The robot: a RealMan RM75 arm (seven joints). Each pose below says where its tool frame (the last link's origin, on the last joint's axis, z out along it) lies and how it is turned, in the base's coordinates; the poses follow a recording.
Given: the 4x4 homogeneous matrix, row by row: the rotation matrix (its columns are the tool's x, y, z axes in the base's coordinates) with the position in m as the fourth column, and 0 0 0 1 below. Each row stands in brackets.
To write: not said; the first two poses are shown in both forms.
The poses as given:
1: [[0.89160, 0.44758, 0.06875, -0.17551], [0.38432, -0.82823, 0.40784, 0.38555], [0.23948, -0.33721, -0.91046, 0.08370], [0, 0, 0, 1]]
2: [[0.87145, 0.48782, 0.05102, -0.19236], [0.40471, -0.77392, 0.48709, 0.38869], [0.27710, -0.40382, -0.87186, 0.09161], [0, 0, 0, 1]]
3: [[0.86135, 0.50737, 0.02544, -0.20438], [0.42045, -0.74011, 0.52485, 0.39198], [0.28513, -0.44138, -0.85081, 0.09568], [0, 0, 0, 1]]
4: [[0.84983, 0.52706, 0.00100, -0.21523], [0.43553, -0.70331, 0.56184, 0.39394], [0.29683, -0.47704, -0.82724, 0.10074], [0, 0, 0, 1]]
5: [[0.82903, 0.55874, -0.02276, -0.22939], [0.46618, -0.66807, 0.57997, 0.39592], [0.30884, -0.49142, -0.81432, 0.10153], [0, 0, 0, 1]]
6: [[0.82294, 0.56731, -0.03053, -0.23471], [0.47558, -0.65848, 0.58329, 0.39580], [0.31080, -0.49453, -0.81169, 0.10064], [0, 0, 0, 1]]
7: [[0.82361, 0.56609, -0.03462, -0.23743], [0.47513, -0.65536, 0.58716, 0.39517], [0.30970, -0.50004, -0.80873, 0.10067], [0, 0, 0, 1]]
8: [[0.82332, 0.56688, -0.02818, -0.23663], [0.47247, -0.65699, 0.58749, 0.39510], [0.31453, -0.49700, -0.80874, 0.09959], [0, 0, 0, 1]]
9: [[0.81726, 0.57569, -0.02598, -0.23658], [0.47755, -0.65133, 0.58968, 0.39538], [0.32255, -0.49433, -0.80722, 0.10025], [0, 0, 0, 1]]
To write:
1: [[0.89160, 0.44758, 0.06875, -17.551], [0.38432, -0.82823, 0.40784, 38.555], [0.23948, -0.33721, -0.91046, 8.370], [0, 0, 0, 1]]
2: [[0.87145, 0.48782, 0.05102, -19.236], [0.40471, -0.77392, 0.48709, 38.869], [0.27710, -0.40382, -0.87186, 9.161], [0, 0, 0, 1]]
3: [[0.86135, 0.50737, 0.02544, -20.438], [0.42045, -0.74011, 0.52485, 39.198], [0.28513, -0.44138, -0.85081, 9.568], [0, 0, 0, 1]]
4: [[0.84983, 0.52706, 0.00100, -21.523], [0.43553, -0.70331, 0.56184, 39.394], [0.29683, -0.47704, -0.82724, 10.074], [0, 0, 0, 1]]
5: [[0.82903, 0.55874, -0.02276, -22.939], [0.46618, -0.66807, 0.57997, 39.592], [0.30884, -0.49142, -0.81432, 10.153], [0, 0, 0, 1]]
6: [[0.82294, 0.56731, -0.03053, -23.471], [0.47558, -0.65848, 0.58329, 39.580], [0.31080, -0.49453, -0.81169, 10.064], [0, 0, 0, 1]]
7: [[0.82361, 0.56609, -0.03462, -23.743], [0.47513, -0.65536, 0.58716, 39.517], [0.30970, -0.50004, -0.80873, 10.067], [0, 0, 0, 1]]
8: [[0.82332, 0.56688, -0.02818, -23.663], [0.47247, -0.65699, 0.58749, 39.510], [0.31453, -0.49700, -0.80874, 9.959], [0, 0, 0, 1]]
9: [[0.81726, 0.57569, -0.02598, -23.658], [0.47755, -0.65133, 0.58968, 39.538], [0.32255, -0.49433, -0.80722, 10.025], [0, 0, 0, 1]]
